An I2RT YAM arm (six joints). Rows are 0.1 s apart.
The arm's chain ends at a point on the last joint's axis. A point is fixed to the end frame.
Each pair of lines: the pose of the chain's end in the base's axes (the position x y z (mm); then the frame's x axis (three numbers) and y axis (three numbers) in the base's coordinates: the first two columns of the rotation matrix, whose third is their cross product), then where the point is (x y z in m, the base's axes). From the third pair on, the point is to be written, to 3 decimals.
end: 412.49 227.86 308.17 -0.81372 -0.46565 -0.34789 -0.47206 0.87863 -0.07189
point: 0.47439 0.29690 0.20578
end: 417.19 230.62 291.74 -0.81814 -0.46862 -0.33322 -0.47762 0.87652 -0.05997
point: 0.47673 0.30026 0.18836
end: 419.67 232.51 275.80 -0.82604 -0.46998 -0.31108 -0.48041 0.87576 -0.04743
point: 0.476 0.302 0.171
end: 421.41 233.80 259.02 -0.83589 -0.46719 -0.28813 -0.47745 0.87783 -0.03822
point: 0.476 0.303 0.152
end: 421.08 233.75 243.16 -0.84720 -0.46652 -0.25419 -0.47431 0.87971 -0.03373
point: 0.472 0.301 0.134
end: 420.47 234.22 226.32 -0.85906 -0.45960 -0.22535 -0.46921 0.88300 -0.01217
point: 0.468 0.302 0.116
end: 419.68 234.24 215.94 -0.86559 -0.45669 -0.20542 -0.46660 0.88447 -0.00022
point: 0.465 0.302 0.104
